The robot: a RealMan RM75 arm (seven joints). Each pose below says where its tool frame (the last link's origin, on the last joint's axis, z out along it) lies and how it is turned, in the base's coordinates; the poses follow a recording.
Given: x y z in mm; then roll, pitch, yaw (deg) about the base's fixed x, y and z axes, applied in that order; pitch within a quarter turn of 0, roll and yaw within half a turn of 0.
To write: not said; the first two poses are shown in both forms.
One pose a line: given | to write
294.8 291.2 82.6 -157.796 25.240 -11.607 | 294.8 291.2 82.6 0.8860 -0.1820 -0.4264 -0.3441 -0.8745 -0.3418
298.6 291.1 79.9 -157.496 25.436 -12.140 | 298.6 291.1 79.9 0.8829 -0.1899 -0.4295 -0.3550 -0.8686 -0.3456
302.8 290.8 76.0 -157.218 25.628 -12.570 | 302.8 290.8 76.0 0.8800 -0.1962 -0.4325 -0.3641 -0.8634 -0.3491
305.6 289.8 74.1 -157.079 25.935 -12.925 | 305.6 289.8 74.1 0.8765 -0.2011 -0.4374 -0.3720 -0.8596 -0.3502
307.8 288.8 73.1 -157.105 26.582 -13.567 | 307.8 288.8 73.1 0.8693 -0.2098 -0.4475 -0.3853 -0.8547 -0.3479
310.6 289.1 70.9 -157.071 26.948 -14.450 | 310.6 289.1 70.9 0.8632 -0.2224 -0.4532 -0.4008 -0.8478 -0.3473
